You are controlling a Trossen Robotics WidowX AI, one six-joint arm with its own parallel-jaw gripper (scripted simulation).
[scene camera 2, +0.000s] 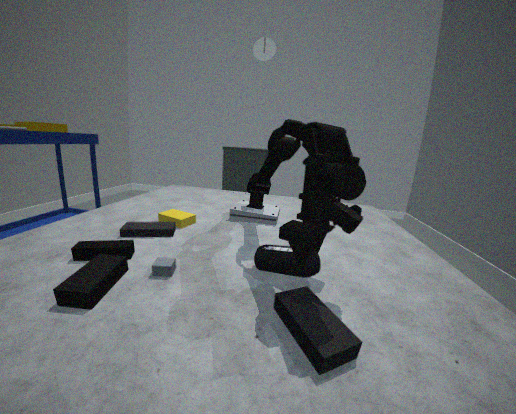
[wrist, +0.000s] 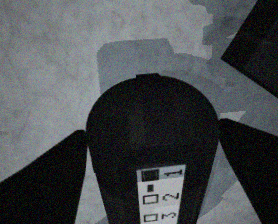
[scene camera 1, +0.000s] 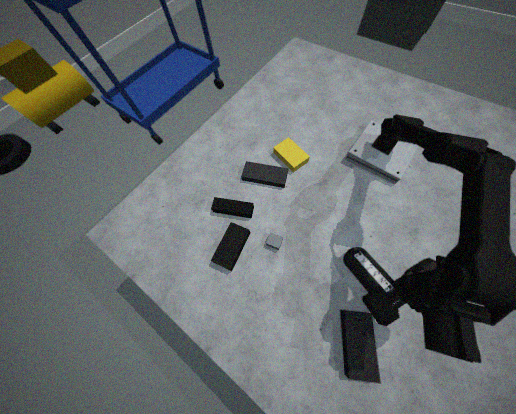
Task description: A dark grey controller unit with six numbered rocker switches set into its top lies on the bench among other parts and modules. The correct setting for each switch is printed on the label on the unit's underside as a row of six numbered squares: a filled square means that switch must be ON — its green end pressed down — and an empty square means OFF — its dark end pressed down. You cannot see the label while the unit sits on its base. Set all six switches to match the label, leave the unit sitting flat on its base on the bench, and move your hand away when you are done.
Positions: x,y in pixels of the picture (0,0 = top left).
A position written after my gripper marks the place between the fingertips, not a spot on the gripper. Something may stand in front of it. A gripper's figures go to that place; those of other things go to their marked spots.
Labels:
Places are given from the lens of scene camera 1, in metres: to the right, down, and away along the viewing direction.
my gripper (scene camera 1: 387,292): 0.33, 0.22, 0.53
yellow block (scene camera 1: 287,151): 0.11, -0.20, 0.75

